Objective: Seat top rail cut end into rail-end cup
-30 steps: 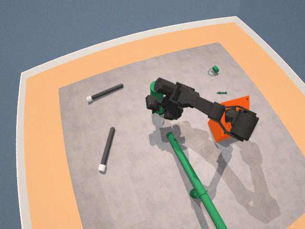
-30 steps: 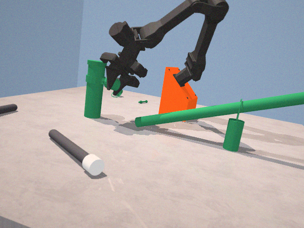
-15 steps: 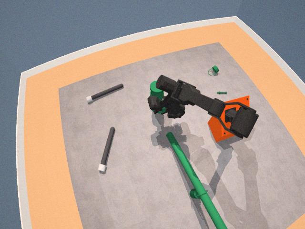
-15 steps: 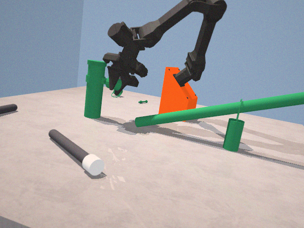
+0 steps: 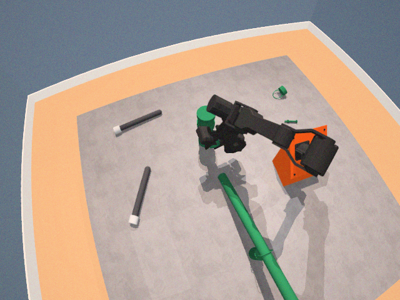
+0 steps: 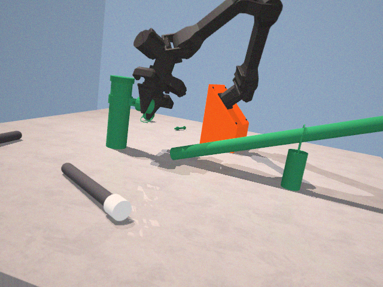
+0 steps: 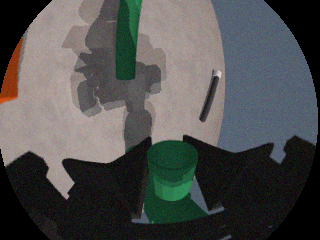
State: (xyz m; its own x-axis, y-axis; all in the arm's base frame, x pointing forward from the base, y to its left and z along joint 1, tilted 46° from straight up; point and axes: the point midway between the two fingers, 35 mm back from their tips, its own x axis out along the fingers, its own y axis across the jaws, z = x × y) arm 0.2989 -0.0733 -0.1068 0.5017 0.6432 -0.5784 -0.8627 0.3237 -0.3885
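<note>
The rail-end cup is 3 cm to the right of my gripper tip, 3 cm above it and 1 cm behind it. Round my gripper tip: short green post (41 cm to the left, 6 cm behind); then green bolt (45 cm behind, 10 cm below, 8 cm to the right).
</note>
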